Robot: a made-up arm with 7 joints. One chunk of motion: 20 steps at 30 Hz.
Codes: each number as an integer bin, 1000 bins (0 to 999) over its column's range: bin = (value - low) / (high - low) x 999, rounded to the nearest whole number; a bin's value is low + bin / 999 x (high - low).
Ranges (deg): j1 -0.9..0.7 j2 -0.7..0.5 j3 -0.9..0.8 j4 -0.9..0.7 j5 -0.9..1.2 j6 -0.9..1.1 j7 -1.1..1
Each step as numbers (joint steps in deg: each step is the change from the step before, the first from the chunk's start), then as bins.
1 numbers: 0.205 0.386 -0.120 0.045 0.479 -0.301 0.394
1 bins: 690 904 458 590 656 299 711
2 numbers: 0.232 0.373 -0.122 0.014 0.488 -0.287 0.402
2 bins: 707 893 457 571 660 306 715
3 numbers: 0.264 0.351 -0.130 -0.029 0.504 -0.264 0.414
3 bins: 727 875 452 544 668 318 720
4 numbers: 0.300 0.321 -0.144 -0.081 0.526 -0.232 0.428
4 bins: 749 850 444 511 678 334 727
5 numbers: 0.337 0.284 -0.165 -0.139 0.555 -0.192 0.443
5 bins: 772 819 432 475 692 354 734
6 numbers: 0.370 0.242 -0.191 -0.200 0.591 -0.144 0.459
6 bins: 793 784 417 437 709 378 742
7 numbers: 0.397 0.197 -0.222 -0.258 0.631 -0.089 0.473
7 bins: 810 747 398 401 728 405 748
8 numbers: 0.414 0.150 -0.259 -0.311 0.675 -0.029 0.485
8 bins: 820 708 377 368 749 435 754
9 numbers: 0.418 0.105 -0.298 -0.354 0.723 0.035 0.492
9 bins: 823 670 354 341 772 467 757
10 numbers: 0.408 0.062 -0.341 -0.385 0.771 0.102 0.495
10 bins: 817 634 328 322 795 500 759
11 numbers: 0.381 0.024 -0.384 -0.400 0.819 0.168 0.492
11 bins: 800 603 303 312 818 533 757
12 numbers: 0.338 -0.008 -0.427 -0.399 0.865 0.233 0.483
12 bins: 773 576 278 313 840 566 753
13 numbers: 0.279 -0.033 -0.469 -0.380 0.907 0.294 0.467
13 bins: 736 555 253 325 860 596 745
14 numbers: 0.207 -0.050 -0.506 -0.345 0.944 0.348 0.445
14 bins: 691 541 232 347 877 623 735
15 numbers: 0.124 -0.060 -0.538 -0.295 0.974 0.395 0.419
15 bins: 639 533 213 378 891 647 723
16 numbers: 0.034 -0.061 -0.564 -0.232 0.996 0.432 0.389
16 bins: 583 532 197 417 902 665 708
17 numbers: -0.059 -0.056 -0.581 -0.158 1.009 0.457 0.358
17 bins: 525 536 187 463 908 678 694
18 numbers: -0.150 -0.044 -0.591 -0.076 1.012 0.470 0.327
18 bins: 468 546 182 514 910 684 679
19 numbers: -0.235 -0.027 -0.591 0.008 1.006 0.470 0.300
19 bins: 415 560 182 567 907 684 666
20 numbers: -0.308 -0.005 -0.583 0.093 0.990 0.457 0.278
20 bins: 370 579 186 620 899 678 656
